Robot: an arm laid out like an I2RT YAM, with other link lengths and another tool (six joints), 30 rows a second.
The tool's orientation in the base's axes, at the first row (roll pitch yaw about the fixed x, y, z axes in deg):
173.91, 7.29, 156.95
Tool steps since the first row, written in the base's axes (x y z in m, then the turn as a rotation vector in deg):
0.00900, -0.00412, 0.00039, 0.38, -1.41, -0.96
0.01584, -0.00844, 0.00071, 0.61, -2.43, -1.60
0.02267, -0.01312, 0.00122, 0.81, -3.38, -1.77
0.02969, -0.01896, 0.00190, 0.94, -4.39, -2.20
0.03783, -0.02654, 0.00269, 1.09, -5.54, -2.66
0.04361, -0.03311, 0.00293, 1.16, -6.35, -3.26
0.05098, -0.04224, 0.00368, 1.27, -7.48, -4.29
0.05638, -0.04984, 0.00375, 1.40, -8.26, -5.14
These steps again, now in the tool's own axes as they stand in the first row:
-0.00986, -0.00036, 0.00084, -0.77, -1.26, 0.94
-0.01783, -0.00172, 0.00139, -1.30, -2.17, 1.56
-0.02594, -0.00340, 0.00174, -1.83, -2.99, 1.71
-0.03470, -0.00606, 0.00189, -2.28, -3.92, 2.11
-0.04518, -0.00988, 0.00203, -2.81, -4.97, 2.53
-0.05303, -0.01372, 0.00239, -3.11, -5.75, 3.09
-0.06340, -0.01927, 0.00237, -3.52, -6.86, 4.07
-0.07129, -0.02422, 0.00279, -3.83, -7.61, 4.89

